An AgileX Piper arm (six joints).
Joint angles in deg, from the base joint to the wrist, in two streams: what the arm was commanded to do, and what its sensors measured. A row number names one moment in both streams.
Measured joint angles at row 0:
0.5, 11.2, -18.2, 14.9, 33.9, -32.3
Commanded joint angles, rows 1 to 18:
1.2, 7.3, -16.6, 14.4, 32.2, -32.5
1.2, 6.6, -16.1, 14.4, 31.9, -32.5
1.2, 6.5, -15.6, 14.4, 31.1, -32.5
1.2, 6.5, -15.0, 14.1, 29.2, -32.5
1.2, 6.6, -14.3, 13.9, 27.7, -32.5
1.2, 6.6, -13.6, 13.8, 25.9, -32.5
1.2, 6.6, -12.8, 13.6, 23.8, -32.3
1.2, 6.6, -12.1, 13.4, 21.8, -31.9
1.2, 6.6, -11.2, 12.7, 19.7, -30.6
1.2, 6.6, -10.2, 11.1, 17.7, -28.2
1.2, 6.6, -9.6, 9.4, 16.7, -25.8
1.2, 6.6, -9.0, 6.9, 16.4, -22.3
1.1, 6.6, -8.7, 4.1, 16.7, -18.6
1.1, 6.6, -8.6, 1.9, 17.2, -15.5
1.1, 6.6, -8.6, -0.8, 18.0, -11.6
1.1, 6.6, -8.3, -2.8, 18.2, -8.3
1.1, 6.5, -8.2, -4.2, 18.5, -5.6
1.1, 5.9, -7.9, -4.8, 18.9, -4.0
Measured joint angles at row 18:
0.9, 6.8, -8.9, 1.3, 18.5, -14.1
